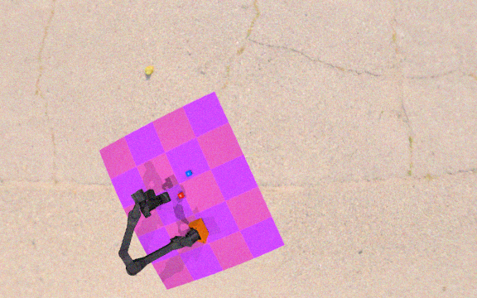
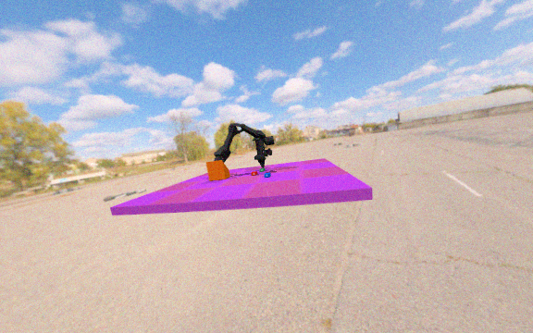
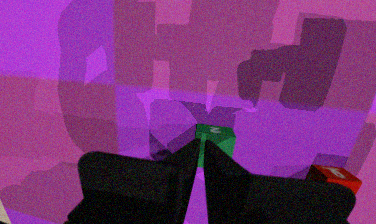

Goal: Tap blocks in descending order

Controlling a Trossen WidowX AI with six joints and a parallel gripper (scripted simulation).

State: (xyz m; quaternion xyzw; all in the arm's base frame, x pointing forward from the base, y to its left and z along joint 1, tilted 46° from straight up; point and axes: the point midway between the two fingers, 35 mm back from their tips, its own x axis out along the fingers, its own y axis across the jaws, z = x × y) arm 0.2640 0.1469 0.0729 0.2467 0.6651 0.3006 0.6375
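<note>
The green block lies 10 mm behind my gripper tip, 10 mm to the right of it and 10 mm below it. Also, from my gripper tip: blue block 80 mm ahead, 230 mm to the right, 10 mm below; red block 30 mm behind, 130 mm to the right, 10 mm below.
</note>
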